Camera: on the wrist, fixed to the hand. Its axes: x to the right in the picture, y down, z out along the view.
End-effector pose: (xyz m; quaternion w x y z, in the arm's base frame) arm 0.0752 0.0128 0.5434 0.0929 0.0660 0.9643 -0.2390
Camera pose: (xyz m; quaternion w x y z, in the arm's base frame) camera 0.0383 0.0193 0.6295 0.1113 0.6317 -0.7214 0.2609
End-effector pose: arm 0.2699 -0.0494 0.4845 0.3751 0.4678 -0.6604 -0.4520
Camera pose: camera 0.3522 -0.0935 0.4744 0.0640 -0.8108 0.1455 0.5633
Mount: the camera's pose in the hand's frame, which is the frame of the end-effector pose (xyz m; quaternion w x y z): 0.0183 -0.0393 -0.0833 0.7060 0.0278 0.0061 -0.7076
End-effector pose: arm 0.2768 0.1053 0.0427 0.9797 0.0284 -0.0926 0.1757
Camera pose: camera 0.3217 0.0820 -0.0364 0.8158 0.1117 -0.0344 -0.5664
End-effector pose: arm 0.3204 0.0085 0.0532 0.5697 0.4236 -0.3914 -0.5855
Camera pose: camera 0.3858 -0.0060 -0.0126 0.0215 -0.5954 -0.0106 0.8030
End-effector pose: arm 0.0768 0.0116 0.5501 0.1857 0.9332 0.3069 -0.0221
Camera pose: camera 0.0627 0.0811 0.6116 0.0877 0.4470 0.8775 -0.1498
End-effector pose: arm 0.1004 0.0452 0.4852 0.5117 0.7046 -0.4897 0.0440
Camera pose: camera 0.1753 0.0969 0.5082 0.3758 0.8579 0.1572 -0.3131
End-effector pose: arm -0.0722 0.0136 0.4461 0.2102 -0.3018 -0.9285 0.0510
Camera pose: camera -0.0717 -0.0104 0.5369 0.1986 0.4495 -0.8664 -0.0888
